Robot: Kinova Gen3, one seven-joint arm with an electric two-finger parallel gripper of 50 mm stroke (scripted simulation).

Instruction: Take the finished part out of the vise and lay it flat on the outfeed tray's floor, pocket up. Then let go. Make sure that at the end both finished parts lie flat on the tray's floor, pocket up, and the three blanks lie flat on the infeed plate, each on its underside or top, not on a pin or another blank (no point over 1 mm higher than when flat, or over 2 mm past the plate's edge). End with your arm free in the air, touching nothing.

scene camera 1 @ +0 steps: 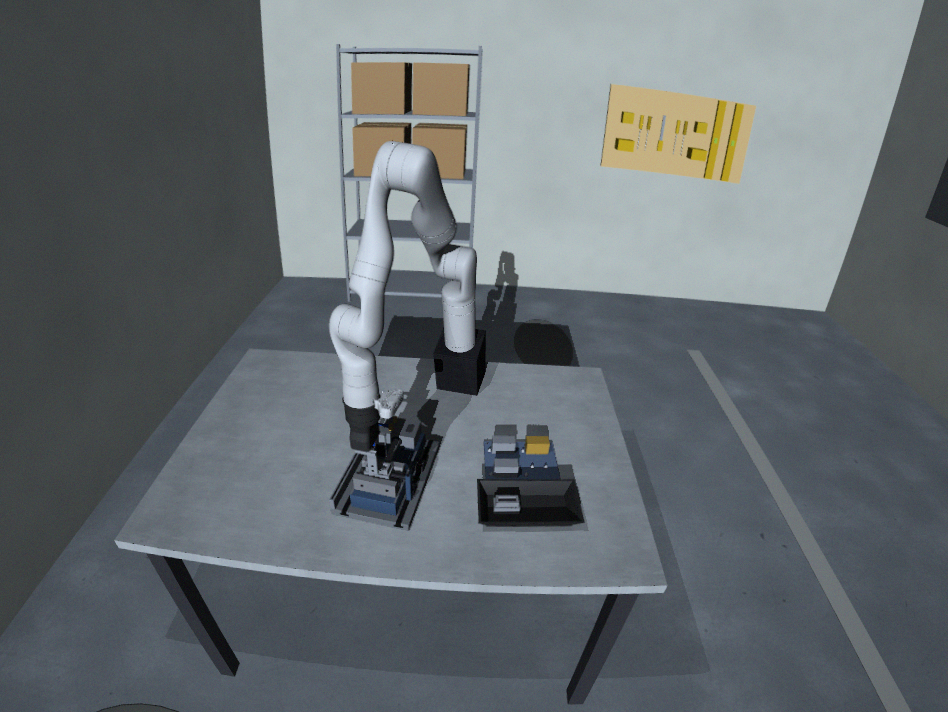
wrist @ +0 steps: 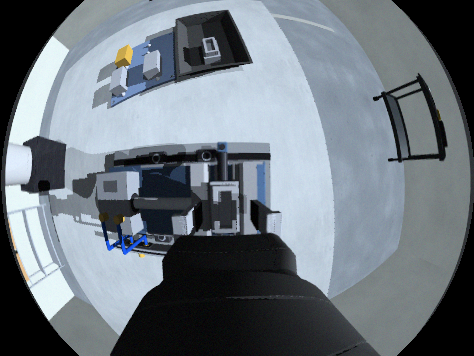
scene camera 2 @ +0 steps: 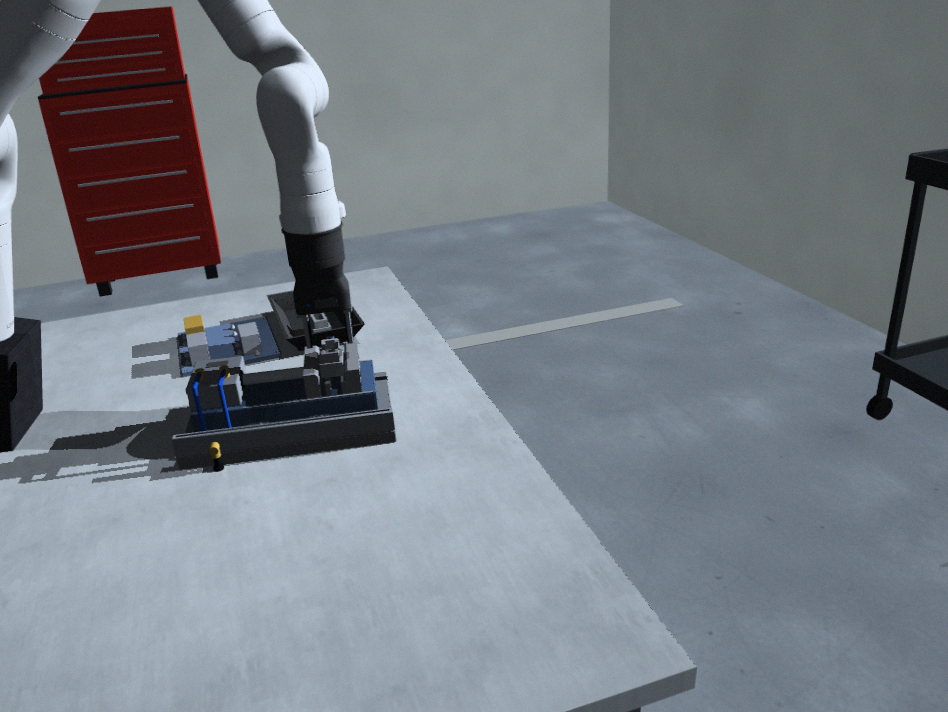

Labels:
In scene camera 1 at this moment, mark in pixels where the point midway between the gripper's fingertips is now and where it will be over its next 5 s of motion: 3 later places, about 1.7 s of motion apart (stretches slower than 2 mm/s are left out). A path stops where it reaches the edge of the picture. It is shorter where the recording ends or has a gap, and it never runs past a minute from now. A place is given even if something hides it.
My gripper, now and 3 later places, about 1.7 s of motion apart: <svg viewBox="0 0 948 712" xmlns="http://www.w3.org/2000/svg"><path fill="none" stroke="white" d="M377 463L378 467L378 453L473 476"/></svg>

